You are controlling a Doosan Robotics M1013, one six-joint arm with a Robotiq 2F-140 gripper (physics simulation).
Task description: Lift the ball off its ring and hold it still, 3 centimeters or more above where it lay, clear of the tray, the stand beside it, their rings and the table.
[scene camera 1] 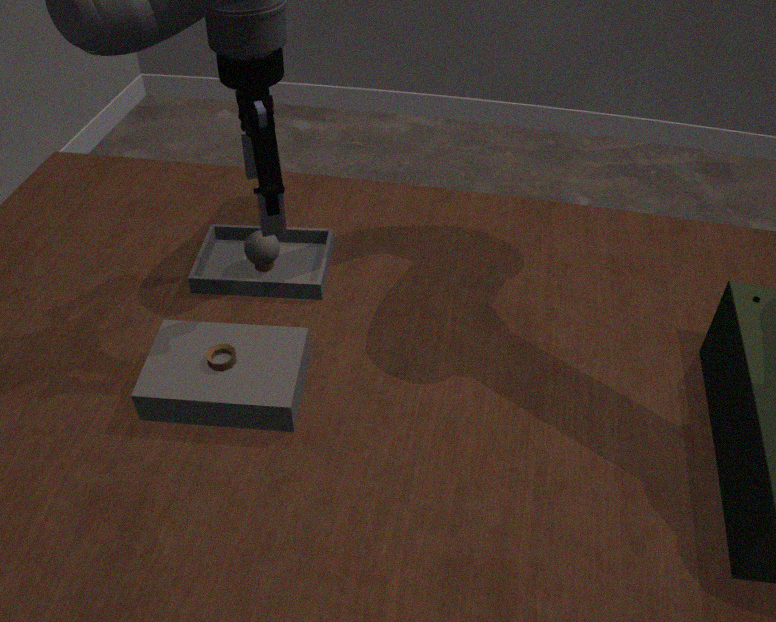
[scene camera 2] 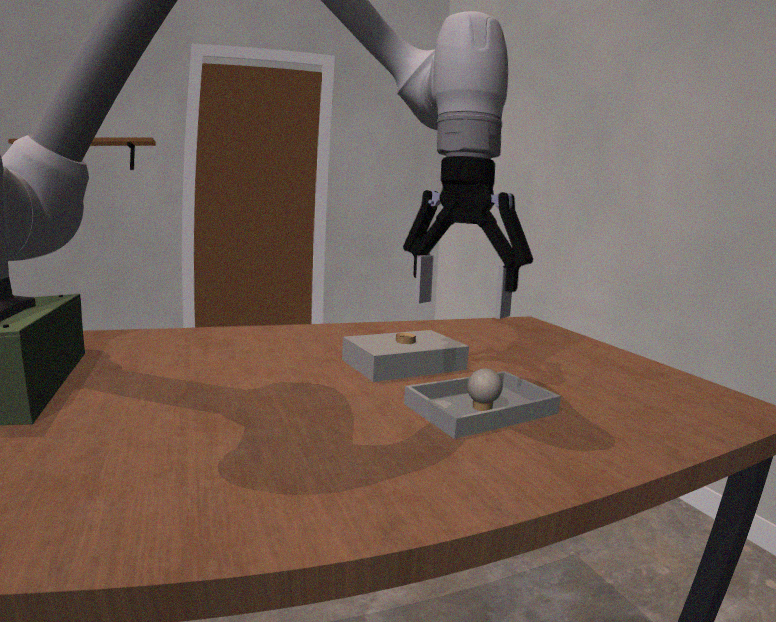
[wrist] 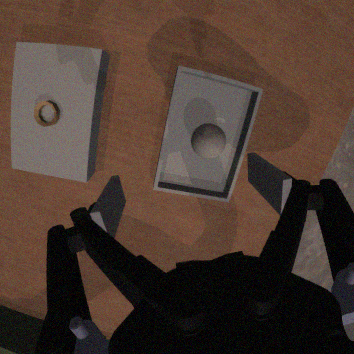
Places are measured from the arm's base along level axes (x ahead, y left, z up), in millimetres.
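Pixels of known places: gripper, fingertip midpoint: [scene camera 1: 265, 203] [scene camera 2: 460, 309] [wrist: 185, 177].
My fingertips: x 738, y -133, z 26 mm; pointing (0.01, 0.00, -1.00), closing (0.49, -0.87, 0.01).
Behind a point stands the place of what it marks.
A pale grey ball [scene camera 1: 261, 248] @(x 760, y -150, z -65 mm) [scene camera 2: 485, 386] @(x 756, y -191, z -72 mm) [wrist: 209, 140] @(x 772, y -164, z -55 mm) rests on a small orange-brown ring [scene camera 1: 263, 266] [scene camera 2: 482, 406] @(x 760, y -181, z -106 mm) inside the shallow grey tray [scene camera 1: 255, 287] @(x 757, y -106, z -100 mm) [scene camera 2: 511, 415] @(x 776, y -234, z -101 mm) [wrist: 230, 95] @(x 844, y -185, z -113 mm). The ring under the ball is hidden in the wrist view. My gripper [scene camera 1: 261, 200] @(x 738, y -133, z 26 mm) [scene camera 2: 465, 309] @(x 738, y -133, z 26 mm) [wrist: 185, 177] @(x 738, y -133, z 26 mm) is open and empty, pointing down, with its fingertips above the level of the ball. In scene camera 1, one fingertip overlaps the ball's upper edge in the picture. In the wrist view the ball shows between the fingers' directions, beyond the tips and nearer the right finger.
A grey block stand [scene camera 1: 220, 411] @(x 715, y 124, z -88 mm) [scene camera 2: 421, 366] @(x 740, y -4, z -99 mm) [wrist: 55, 155] @(x 676, y 38, z -72 mm) is beside the tray, with an empty ring [scene camera 1: 211, 358] @(x 745, y 67, z -64 mm) [scene camera 2: 406, 338] @(x 730, y 44, z -62 mm) [wrist: 38, 114] @(x 730, y 72, z -65 mm) on top. The green robot base [scene camera 1: 731, 421] @(x 140, y 40, z -58 mm) [scene camera 2: 51, 362] @(x 141, y -14, z -67 mm) stands on the wooden table [scene camera 1: 453, 518] @(x 432, y 185, z -117 mm) [scene camera 2: 161, 518] @(x 338, y -354, z -116 mm) [wrist: 135, 15] @(x 907, y -7, z -116 mm). Arm shadows cross the table.
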